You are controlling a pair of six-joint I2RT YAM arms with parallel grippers.
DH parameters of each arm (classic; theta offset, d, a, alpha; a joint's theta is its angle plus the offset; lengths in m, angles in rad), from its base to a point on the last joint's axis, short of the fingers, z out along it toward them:
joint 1: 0 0.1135 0.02 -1.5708
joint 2: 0 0 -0.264 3.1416
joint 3: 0.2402 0 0.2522 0
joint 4: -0.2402 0 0.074 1.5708
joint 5: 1.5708 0 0 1.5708
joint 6: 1.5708 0.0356 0 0
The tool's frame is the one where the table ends.
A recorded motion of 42 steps. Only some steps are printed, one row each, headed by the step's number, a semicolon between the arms.
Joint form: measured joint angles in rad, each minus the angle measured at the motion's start. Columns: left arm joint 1, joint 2, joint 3, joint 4, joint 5, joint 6; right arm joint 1, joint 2, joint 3, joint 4, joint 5, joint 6.
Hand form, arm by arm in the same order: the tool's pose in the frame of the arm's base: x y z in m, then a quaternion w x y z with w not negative. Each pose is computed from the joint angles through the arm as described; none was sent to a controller.
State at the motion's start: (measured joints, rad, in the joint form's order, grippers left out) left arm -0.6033 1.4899 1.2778 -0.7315 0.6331 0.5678; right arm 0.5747 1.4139 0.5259 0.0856 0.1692 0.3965
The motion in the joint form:
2: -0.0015 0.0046 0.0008 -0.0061 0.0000 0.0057; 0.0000 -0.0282 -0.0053 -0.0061 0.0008 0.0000
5: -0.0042 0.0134 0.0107 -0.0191 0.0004 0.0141; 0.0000 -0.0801 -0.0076 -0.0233 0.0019 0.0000
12: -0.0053 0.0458 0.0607 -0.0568 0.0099 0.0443; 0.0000 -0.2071 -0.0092 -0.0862 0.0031 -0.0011
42: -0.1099 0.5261 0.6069 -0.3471 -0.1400 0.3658; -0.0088 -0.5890 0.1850 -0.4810 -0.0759 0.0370
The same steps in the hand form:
2: 0.2442 -0.1944 0.2991 0.28400 0.58172 0.70022 -0.30106; 0.2157 0.1325 0.1483 0.37375 -0.04956 0.91982 0.10855
5: 0.2448 -0.1958 0.2989 0.27944 0.58510 0.69930 -0.30092; 0.2125 0.1304 0.1583 0.38686 -0.04751 0.91364 0.11551
12: 0.2498 -0.2001 0.3027 0.27424 0.59537 0.69215 -0.30208; 0.2024 0.1238 0.1810 0.41175 -0.04419 0.90104 0.12901
42: 0.3078 -0.2886 0.2806 0.19939 0.72951 0.61634 -0.21950; 0.1593 0.0972 0.2858 0.46304 -0.03343 0.86119 0.20696

